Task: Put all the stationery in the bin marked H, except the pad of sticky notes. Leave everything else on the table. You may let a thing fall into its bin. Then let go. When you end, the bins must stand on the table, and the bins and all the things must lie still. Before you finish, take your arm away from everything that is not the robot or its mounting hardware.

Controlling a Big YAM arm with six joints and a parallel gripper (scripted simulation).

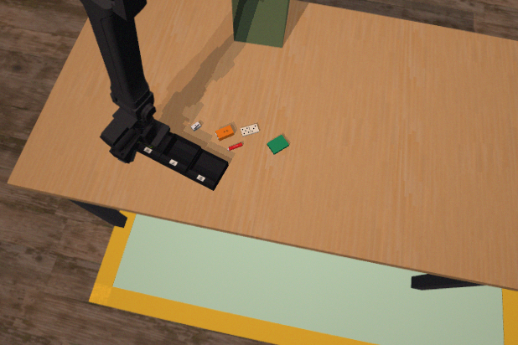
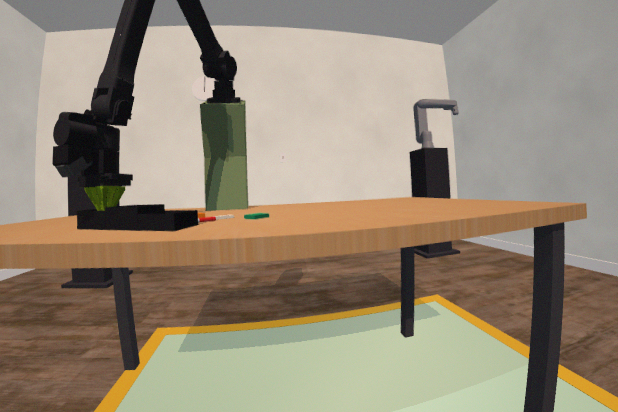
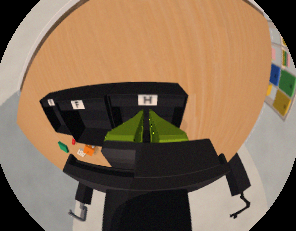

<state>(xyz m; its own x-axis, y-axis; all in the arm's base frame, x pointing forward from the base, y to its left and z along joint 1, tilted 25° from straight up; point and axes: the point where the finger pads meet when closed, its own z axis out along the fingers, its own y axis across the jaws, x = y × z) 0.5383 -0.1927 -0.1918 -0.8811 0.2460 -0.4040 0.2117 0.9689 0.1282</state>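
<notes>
My gripper is now 22 cm to the right of the red stick, 5 cm past it and 2 cm above it. Round my hand: orange block (17 cm to the left, 8 cm behind, 2 cm below); green pad (33 cm to the left, 9 cm behind, 2 cm below); white domino (25 cm to the left, 11 cm behind, 2 cm below).
</notes>
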